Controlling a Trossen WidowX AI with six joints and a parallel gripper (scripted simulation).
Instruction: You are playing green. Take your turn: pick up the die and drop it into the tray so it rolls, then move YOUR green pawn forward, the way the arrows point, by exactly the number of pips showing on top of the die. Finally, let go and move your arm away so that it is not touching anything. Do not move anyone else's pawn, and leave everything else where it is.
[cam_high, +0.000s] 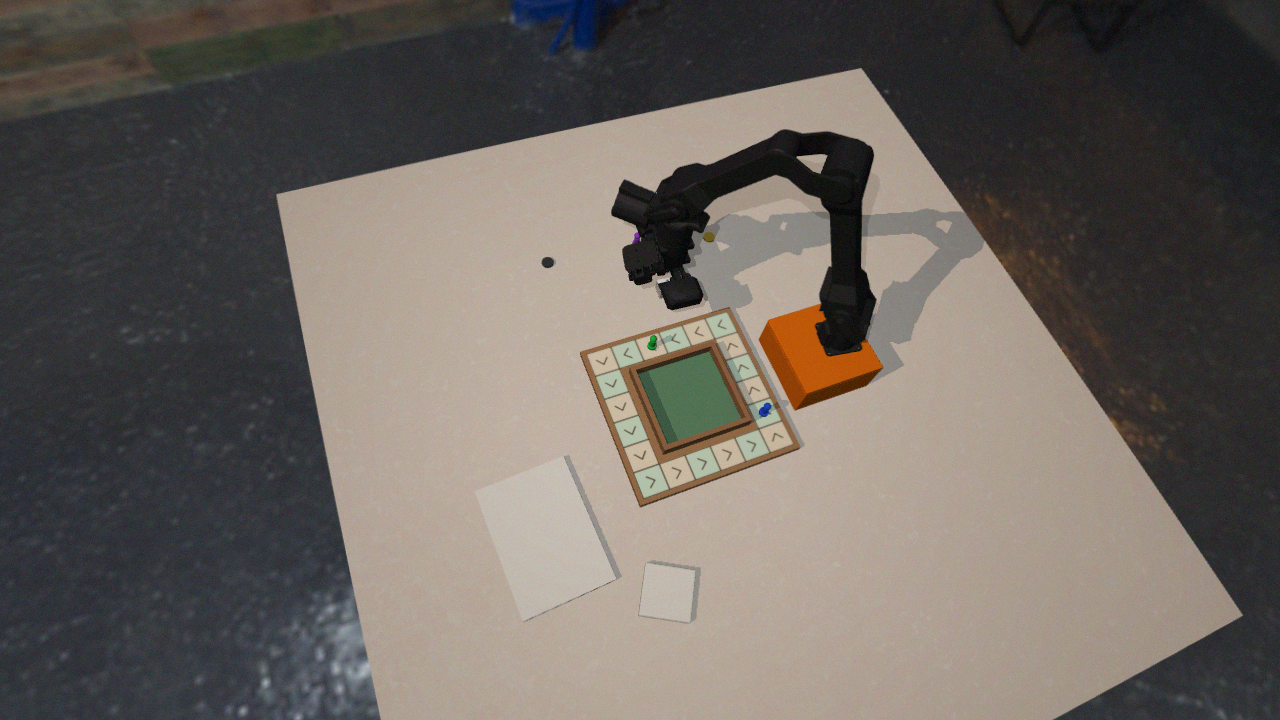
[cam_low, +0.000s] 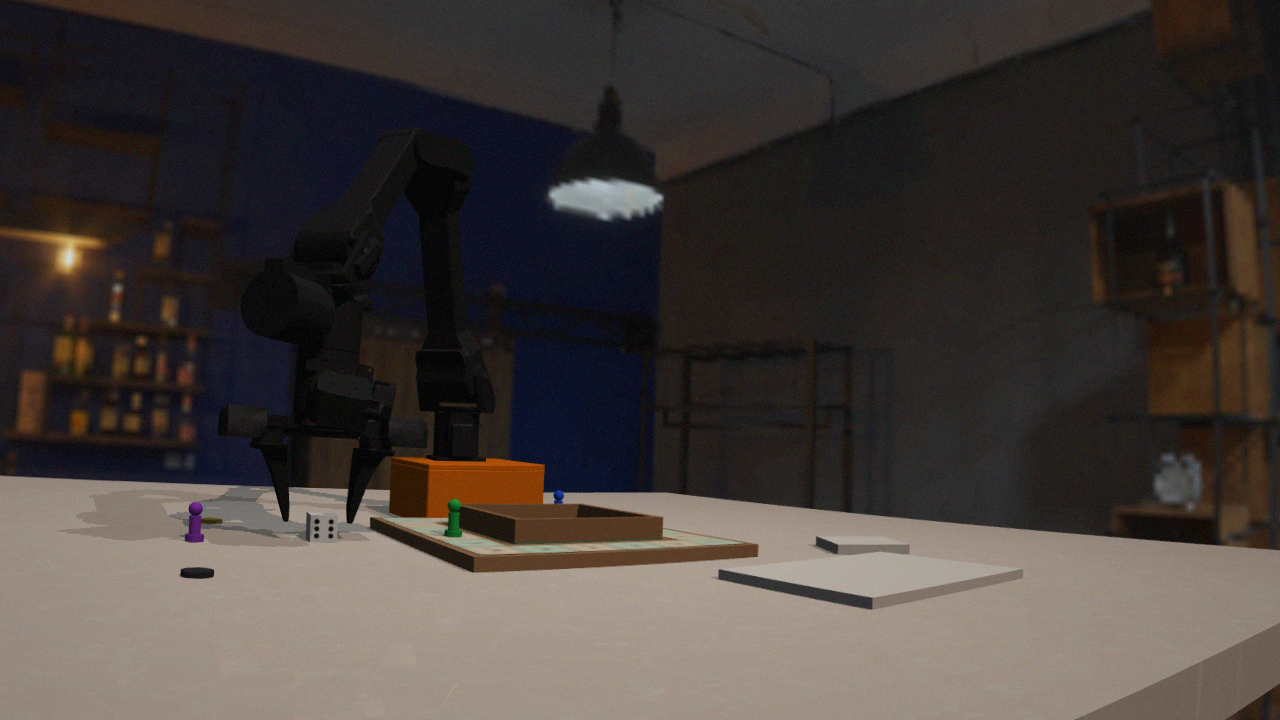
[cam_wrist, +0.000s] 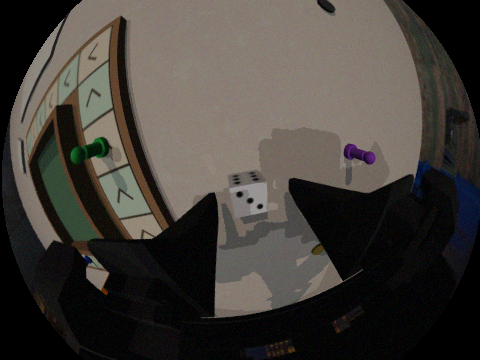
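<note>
My gripper tip is now 5 cm short of the green pawn, 12 cm to the right of it and 1 cm below it. Also, from my gripper tip: black disc (20 cm ahead, 9 cm to the right, 2 cm below); purple pawn (2 cm ahead, 11 cm to the right); white die (right at my gripper tip).
</note>
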